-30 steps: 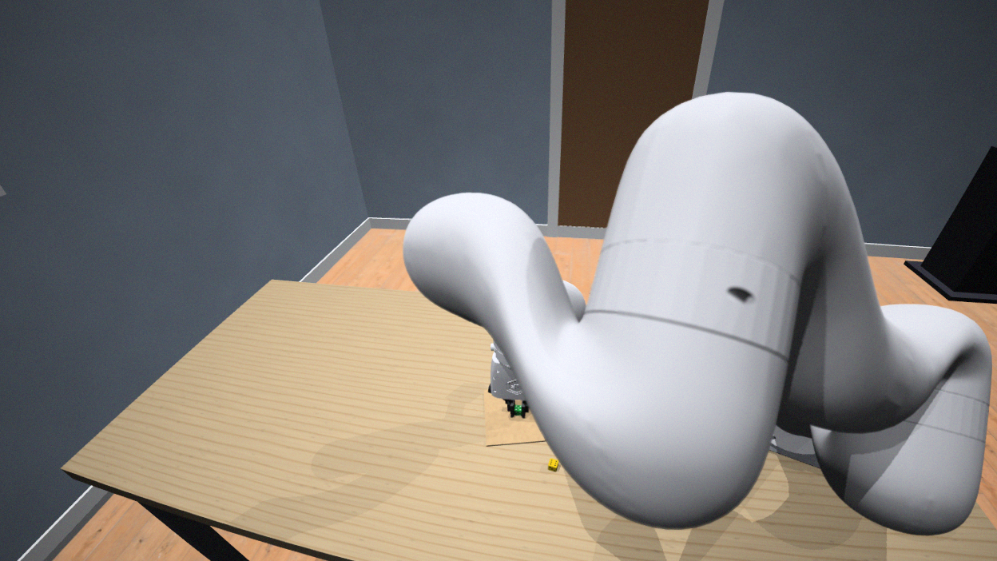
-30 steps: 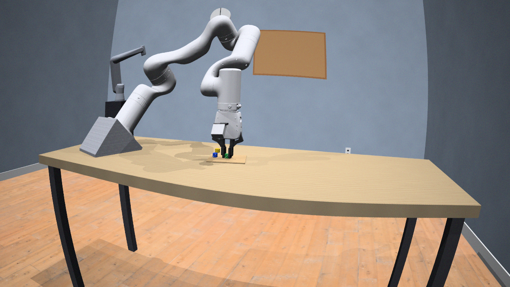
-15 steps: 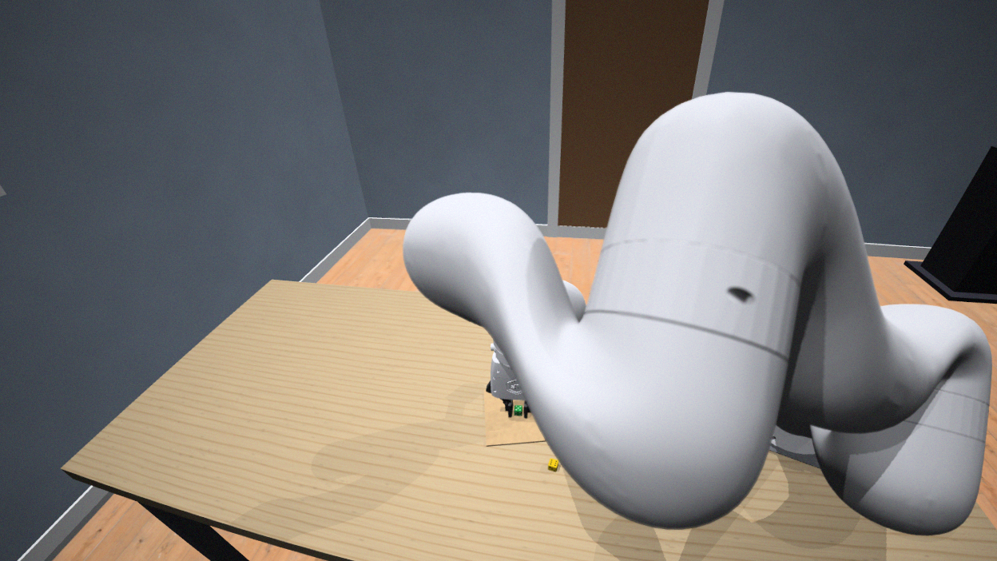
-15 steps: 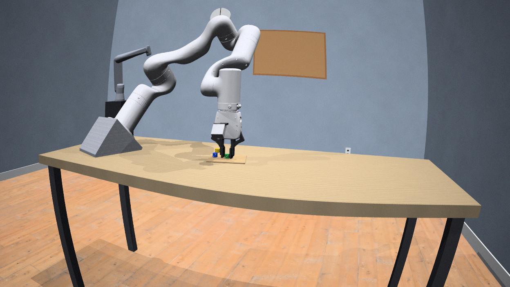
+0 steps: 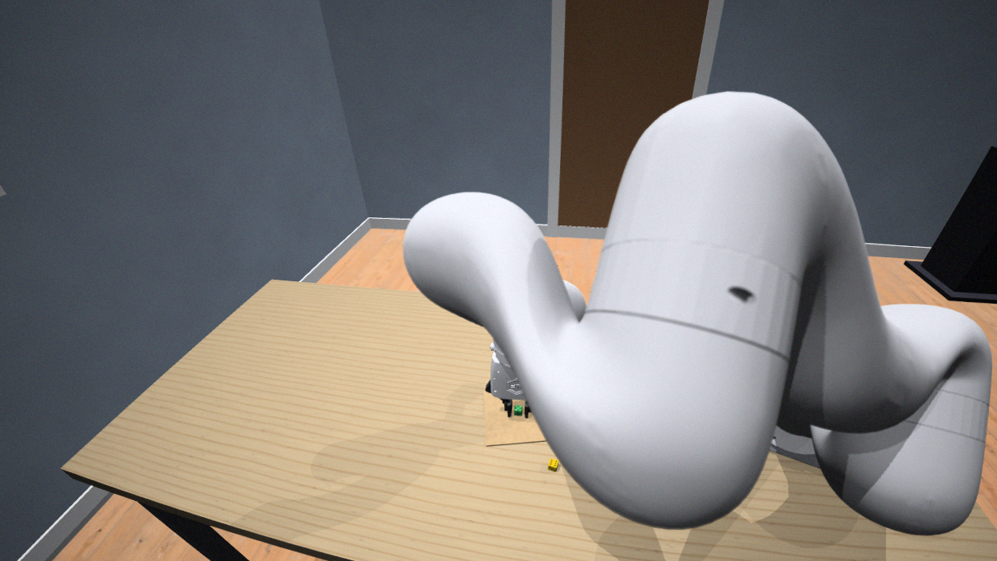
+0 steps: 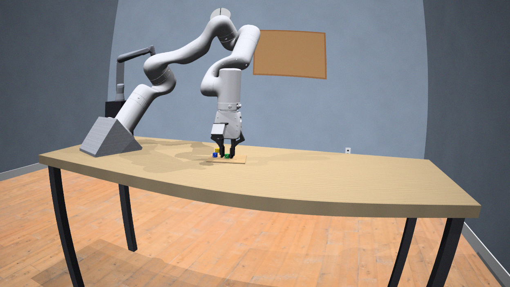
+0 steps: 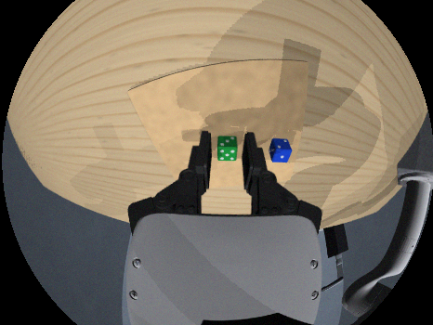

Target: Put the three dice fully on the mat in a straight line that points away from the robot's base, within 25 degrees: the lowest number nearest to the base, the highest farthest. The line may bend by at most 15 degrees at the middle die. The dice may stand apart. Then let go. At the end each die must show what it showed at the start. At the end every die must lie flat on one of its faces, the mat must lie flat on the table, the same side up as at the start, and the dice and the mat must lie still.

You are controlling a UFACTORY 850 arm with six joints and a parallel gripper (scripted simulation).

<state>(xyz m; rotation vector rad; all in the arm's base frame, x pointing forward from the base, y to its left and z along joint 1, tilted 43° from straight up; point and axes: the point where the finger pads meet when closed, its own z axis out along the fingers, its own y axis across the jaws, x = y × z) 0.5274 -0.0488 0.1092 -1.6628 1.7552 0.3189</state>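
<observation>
The green die lies 20 mm below my hand. Round my hand: yellow die 80 mm behind, 110 mm to the left, 20 mm below; then blue die 50 mm behind, 20 mm below; then tan mat 20 mm below.
</observation>
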